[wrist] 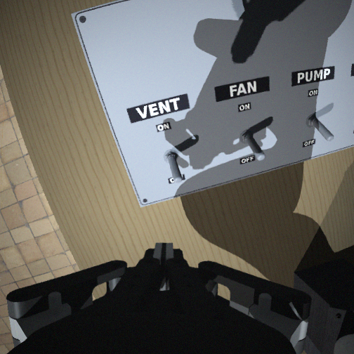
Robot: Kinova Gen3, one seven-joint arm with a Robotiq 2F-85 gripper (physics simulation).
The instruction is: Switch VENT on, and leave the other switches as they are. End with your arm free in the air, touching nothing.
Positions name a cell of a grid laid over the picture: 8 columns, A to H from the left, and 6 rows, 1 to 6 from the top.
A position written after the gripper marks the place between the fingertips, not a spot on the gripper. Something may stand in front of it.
In view: the gripper (D5) and a switch panel (E2).
